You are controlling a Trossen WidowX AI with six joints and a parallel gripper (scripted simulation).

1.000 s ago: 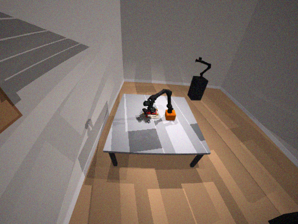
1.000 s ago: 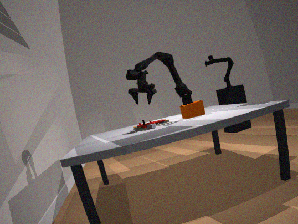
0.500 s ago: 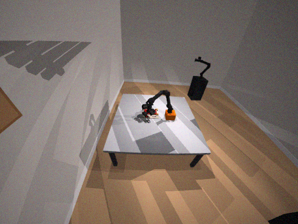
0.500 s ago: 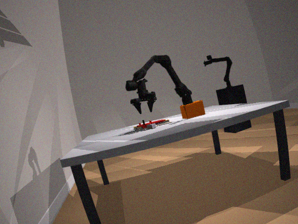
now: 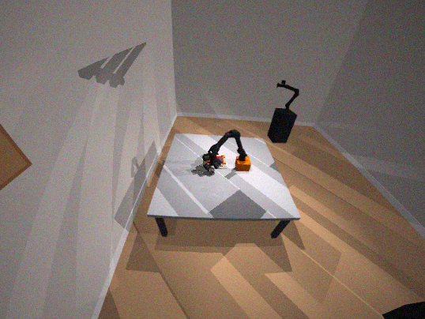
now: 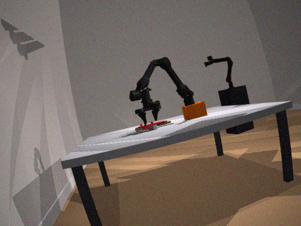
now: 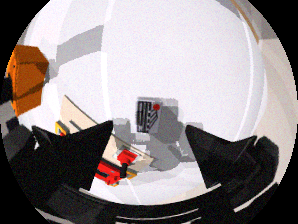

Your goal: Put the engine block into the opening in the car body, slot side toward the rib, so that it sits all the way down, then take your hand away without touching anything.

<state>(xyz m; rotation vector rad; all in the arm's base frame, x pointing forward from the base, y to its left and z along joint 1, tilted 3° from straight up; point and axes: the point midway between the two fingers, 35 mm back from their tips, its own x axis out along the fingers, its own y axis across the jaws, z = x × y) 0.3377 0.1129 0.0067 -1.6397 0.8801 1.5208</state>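
Now: gripper tip 40 mm above the grey engine block and 10 mm past it.
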